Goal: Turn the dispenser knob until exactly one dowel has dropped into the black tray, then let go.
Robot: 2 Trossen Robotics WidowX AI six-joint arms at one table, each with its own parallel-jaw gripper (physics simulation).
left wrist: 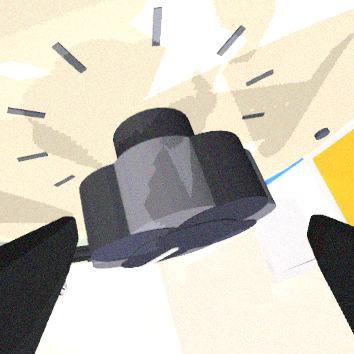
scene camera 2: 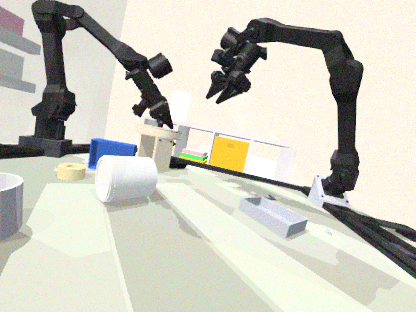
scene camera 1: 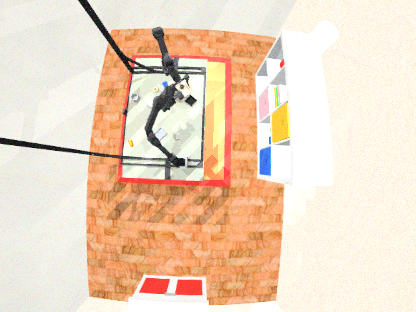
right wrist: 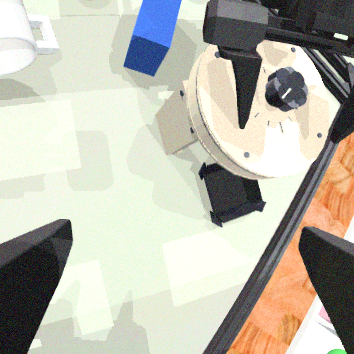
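Note:
The dispenser is a beige round-topped stand with tick marks. Its dark lobed knob has a white pointer line. My left gripper is open at the knob, its fingers apart on either side and holding nothing. The black tray lies on the table beside the dispenser's base; no dowel shows in it in the right wrist view. My right gripper is open and empty, raised above the table, away from the dispenser.
A blue block stands near the dispenser. A white mug lies on its side. A tape roll, a grey open box and a grey cup are on the table. A black rail runs along the table edge.

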